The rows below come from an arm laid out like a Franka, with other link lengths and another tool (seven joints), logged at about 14 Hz.
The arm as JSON. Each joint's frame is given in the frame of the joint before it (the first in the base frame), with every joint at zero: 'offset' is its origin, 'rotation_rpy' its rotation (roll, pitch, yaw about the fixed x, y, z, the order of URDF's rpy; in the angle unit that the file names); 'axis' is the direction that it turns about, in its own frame. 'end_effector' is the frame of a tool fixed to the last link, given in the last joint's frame.
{
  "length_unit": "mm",
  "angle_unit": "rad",
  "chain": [
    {
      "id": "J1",
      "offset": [
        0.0,
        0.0,
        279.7
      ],
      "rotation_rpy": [
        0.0,
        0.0,
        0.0
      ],
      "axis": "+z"
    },
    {
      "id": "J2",
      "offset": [
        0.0,
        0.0,
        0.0
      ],
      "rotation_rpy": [
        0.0,
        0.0,
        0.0
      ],
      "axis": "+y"
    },
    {
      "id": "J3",
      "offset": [
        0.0,
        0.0,
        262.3
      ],
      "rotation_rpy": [
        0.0,
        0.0,
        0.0
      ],
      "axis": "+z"
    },
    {
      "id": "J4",
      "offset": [
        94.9,
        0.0,
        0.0
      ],
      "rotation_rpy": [
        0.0,
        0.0,
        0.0
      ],
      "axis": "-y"
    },
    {
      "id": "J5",
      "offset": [
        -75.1,
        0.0,
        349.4
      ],
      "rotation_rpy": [
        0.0,
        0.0,
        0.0
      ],
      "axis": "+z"
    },
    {
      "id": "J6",
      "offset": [
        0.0,
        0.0,
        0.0
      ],
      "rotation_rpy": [
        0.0,
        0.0,
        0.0
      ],
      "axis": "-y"
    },
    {
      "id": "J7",
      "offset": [
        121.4,
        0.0,
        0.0
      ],
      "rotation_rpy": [
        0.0,
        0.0,
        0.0
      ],
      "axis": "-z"
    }
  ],
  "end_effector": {
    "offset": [
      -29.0,
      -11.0,
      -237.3
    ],
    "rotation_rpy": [
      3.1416,
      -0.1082,
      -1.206
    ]
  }
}
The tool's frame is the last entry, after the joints.
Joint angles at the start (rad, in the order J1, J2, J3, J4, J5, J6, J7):
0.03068, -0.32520, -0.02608, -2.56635, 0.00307, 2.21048, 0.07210
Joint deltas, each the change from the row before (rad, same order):
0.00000, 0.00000, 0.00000, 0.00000, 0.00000, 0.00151, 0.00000
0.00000, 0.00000, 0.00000, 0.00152, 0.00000, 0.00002, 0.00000
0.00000, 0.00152, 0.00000, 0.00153, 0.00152, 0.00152, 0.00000
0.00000, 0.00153, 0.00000, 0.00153, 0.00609, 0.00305, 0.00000
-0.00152, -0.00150, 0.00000, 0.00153, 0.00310, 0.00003, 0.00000
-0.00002, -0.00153, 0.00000, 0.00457, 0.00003, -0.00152, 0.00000
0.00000, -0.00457, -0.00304, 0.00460, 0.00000, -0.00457, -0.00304
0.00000, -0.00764, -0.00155, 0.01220, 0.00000, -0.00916, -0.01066
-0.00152, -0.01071, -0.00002, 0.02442, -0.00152, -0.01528, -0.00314
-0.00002, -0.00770, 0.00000, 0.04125, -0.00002, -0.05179, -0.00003
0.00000, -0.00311, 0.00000, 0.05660, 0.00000, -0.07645, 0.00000
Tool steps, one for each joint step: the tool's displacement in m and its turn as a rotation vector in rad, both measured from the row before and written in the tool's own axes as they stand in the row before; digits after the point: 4 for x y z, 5 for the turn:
0.0001, -0.0003, -0.0001, 0.00144, 0.00044, 0.00016
0.0002, -0.0006, -0.0006, 0.00147, 0.00044, 0.00016
0.0001, -0.0008, -0.0001, 0.00170, -0.00069, 0.00111
-0.0004, -0.0013, -0.0003, 0.00389, -0.00375, 0.00412
0.0005, -0.0007, -0.0012, 0.00331, -0.00157, 0.00372
0.0007, -0.0015, -0.0023, 0.00440, 0.00121, 0.00043
0.0017, -0.0008, -0.0032, 0.00478, 0.00018, 0.00020
0.0024, -0.0030, -0.0073, 0.01143, 0.00231, -0.00831
0.0041, -0.0061, -0.0131, 0.01895, 0.00666, -0.00093
0.0025, -0.0036, -0.0158, -0.00247, -0.00138, -0.00087
0.0022, -0.0019, -0.0186, -0.01565, -0.00554, -0.00237

